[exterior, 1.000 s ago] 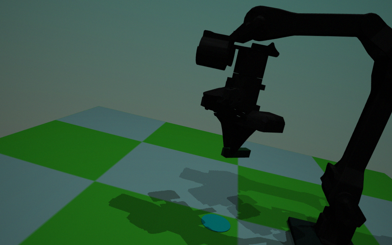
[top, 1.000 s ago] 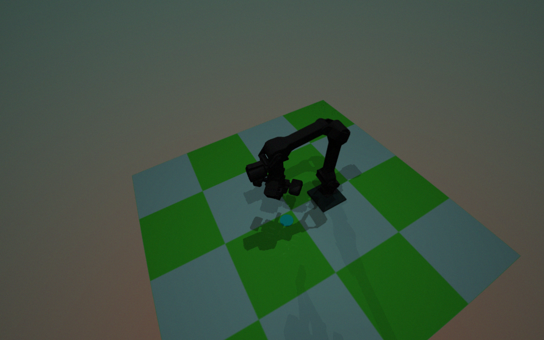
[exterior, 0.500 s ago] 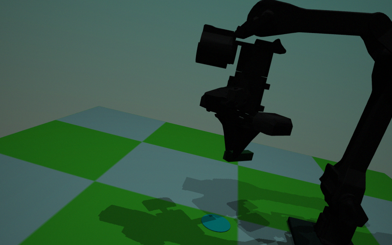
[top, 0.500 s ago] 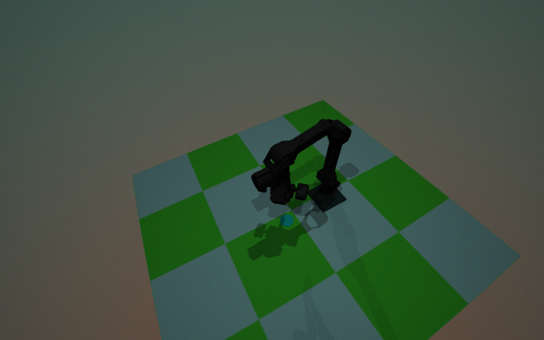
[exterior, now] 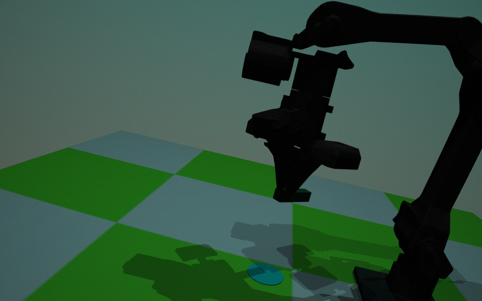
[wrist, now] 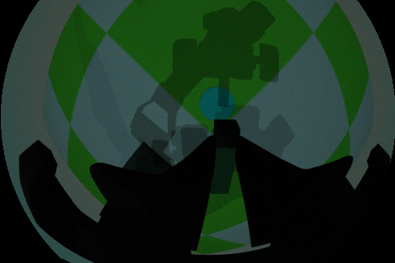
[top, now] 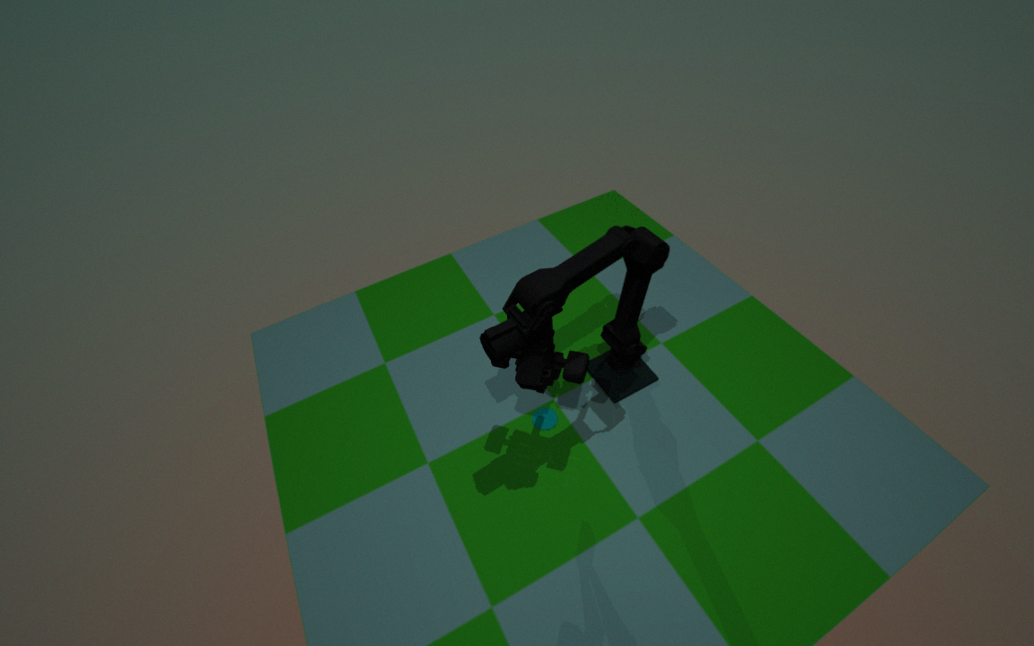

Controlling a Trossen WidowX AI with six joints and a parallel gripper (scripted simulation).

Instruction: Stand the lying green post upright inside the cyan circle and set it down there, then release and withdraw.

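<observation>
Now: the cyan circle 14 cm below my gripper tip. From my gripper tip the other things lie so: green post: 1 cm to the right, 1 cm behind.
</observation>
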